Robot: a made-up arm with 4 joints.
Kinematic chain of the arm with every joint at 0, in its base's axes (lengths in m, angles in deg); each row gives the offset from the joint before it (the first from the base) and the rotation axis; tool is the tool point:
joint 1: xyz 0 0 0.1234 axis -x
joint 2: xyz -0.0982 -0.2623 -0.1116 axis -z
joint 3: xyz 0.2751 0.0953 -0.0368 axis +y
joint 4: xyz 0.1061 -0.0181 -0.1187 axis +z
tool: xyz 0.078 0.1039 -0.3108
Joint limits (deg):
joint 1: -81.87..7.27
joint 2: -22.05..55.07
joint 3: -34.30..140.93
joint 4: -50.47..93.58
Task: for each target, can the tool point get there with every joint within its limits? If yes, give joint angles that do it. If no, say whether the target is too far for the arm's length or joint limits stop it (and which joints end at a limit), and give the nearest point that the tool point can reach.
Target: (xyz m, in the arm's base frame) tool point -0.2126 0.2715 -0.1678
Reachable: yes | joints -58.34 -10.26 59.50 78.17
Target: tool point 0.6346 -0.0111 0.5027
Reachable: no: joint limits stop it (at a limit: joint 1, joint 2, joint 3) | nearest point 0.5051 0.3897 0.1903 | short by 0.524 m
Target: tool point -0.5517 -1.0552 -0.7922
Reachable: no: too far | nearest point 0.1317 -0.5234 -0.4534 | short by 0.930 m
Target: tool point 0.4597 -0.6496 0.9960
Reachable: no: too far | nearest point 0.0272 -0.1573 0.3316 | short by 0.933 m
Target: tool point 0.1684 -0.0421 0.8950
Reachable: no: joint limits stop it (at a limit: joint 1, joint 2, joint 3, joint 4) | nearest point 0.0272 -0.1573 0.3316 | short by 0.592 m
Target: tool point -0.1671 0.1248 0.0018
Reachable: yes | joints -59.16 24.36 89.74 78.94
